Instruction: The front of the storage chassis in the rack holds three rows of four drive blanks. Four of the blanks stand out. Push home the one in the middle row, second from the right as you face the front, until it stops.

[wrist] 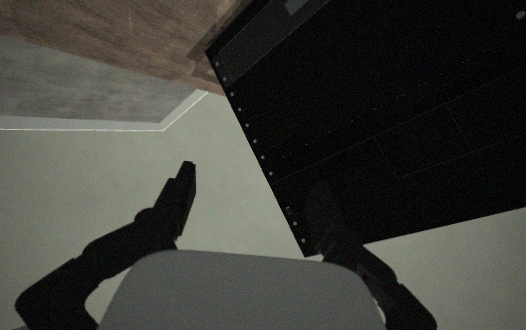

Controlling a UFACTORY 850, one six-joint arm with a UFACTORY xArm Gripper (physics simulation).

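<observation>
The rack [252, 131] fills the right of the wrist view as a very dark, tilted shape, with a row of small light holes along its edge. Faint thin lines on its front outline box-like panels [425, 145] right of centre. It is too dark to tell which are drive blanks or which stand out. My gripper [254, 185] is open and empty. Its left finger shows against the pale wall, and its right finger overlaps the lower dark edge of the rack. Whether that finger touches the rack cannot be told.
A dark grey strip [265, 42] with a lighter grey label [296, 5] crosses the rack near the top. A brown wood-look surface [115, 30] lies at the upper left, beside a grey surface [75, 85]. The pale wall [100, 165] lies behind the left finger.
</observation>
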